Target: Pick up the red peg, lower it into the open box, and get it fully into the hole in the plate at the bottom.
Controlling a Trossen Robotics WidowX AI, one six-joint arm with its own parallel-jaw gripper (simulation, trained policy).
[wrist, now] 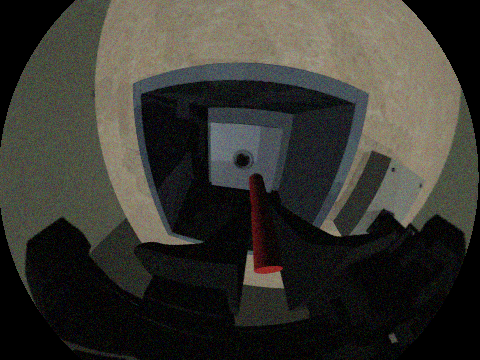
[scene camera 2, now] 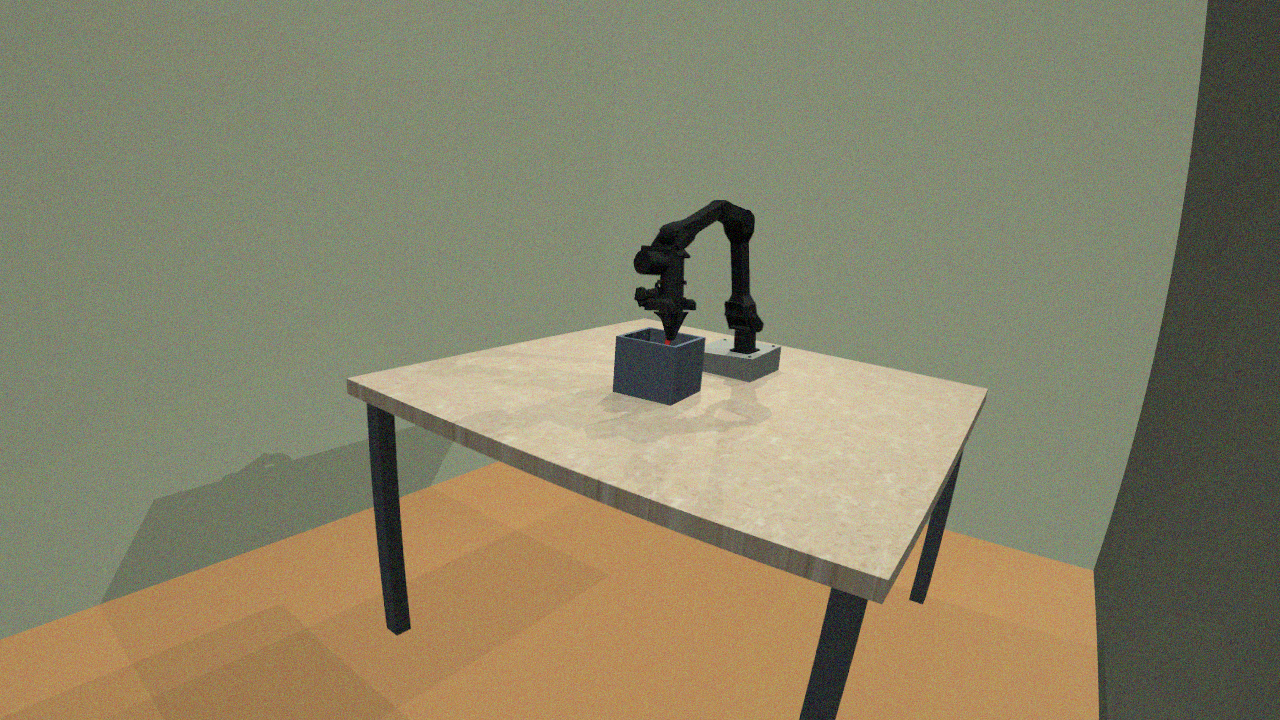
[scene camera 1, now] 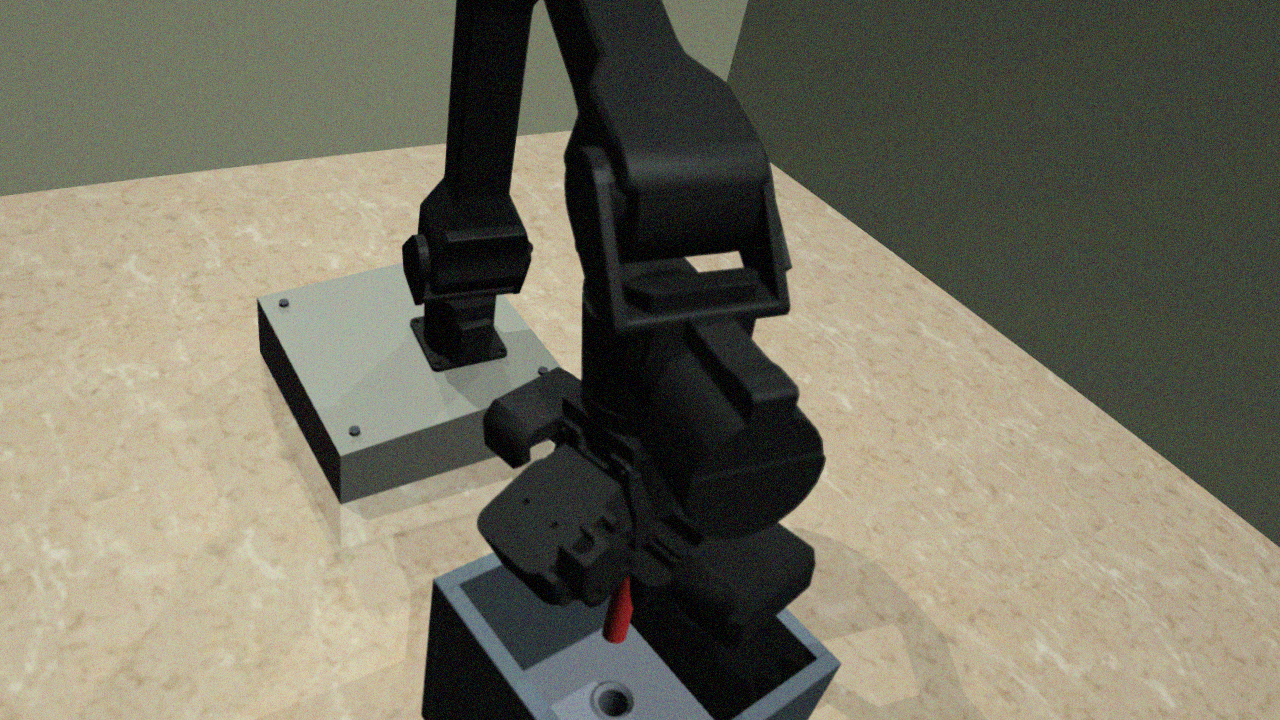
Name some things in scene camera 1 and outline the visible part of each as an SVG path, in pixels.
The gripper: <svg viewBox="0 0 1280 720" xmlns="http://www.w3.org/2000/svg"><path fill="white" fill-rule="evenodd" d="M488 407L483 419L485 445L512 469L522 467L530 462L530 448L547 438L555 444L552 453L530 464L512 483L505 487L483 508L477 519L477 528L503 565L513 572L545 603L566 607L574 600L581 600L589 608L599 606L630 575L632 607L638 611L647 605L661 588L671 584L671 592L679 608L694 624L703 629L721 646L741 647L778 615L791 601L795 600L810 587L815 567L815 548L778 522L762 531L737 539L722 540L711 538L698 532L679 506L626 417L610 412L596 404L585 392L582 385L582 377L579 380L573 374L557 367L493 400Z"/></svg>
A box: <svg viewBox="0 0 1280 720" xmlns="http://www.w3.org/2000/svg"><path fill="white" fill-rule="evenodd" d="M633 608L630 624L639 632L714 720L809 720L842 665L786 607L741 647L721 646L703 629L694 624L679 608L671 592L672 583L661 588L653 599L640 610L636 611ZM611 594L602 604L592 608L587 607L581 600L574 600L566 607L547 604L513 572L507 569L494 552L475 559L437 578L433 578L421 716L424 720L559 720L524 672L601 630L604 625Z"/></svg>
